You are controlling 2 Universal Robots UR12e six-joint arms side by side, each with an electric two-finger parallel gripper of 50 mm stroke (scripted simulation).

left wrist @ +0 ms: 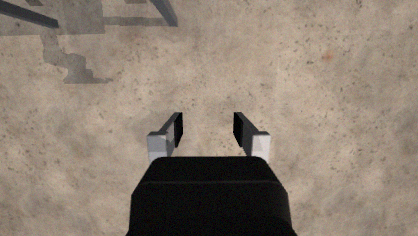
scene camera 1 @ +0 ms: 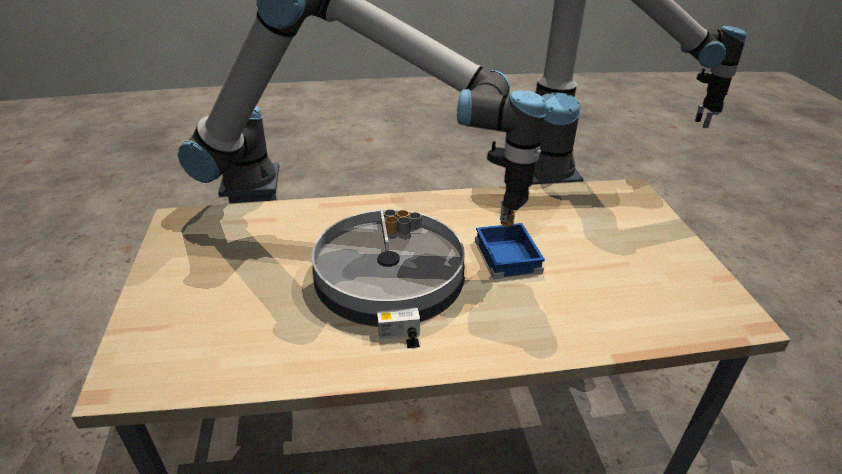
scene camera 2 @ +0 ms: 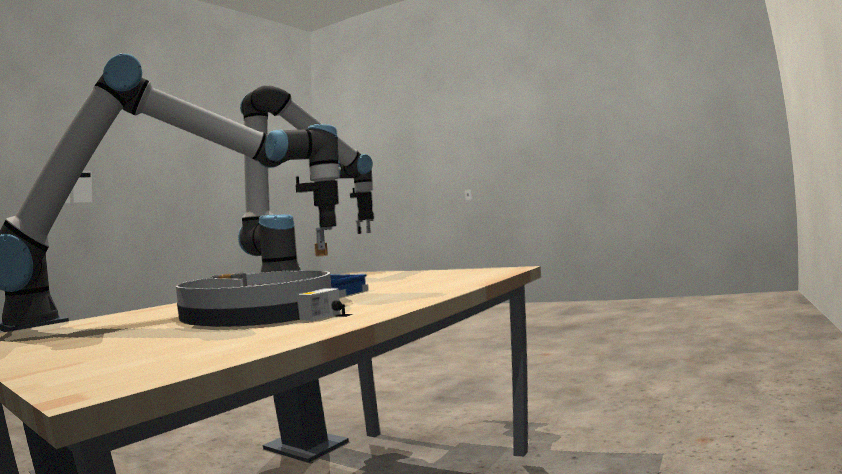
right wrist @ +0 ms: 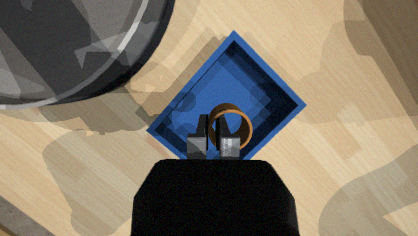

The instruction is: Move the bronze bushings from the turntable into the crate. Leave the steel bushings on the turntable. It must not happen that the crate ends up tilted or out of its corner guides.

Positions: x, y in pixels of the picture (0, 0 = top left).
Scene:
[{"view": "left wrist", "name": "my left gripper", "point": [208, 122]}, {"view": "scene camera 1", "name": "my left gripper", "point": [701, 124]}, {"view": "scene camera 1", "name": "my right gripper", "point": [505, 219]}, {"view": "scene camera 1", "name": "blue crate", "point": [515, 252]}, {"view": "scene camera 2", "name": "my right gripper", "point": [321, 249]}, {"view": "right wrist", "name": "my right gripper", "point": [211, 125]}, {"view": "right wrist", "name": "blue crate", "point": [234, 73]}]

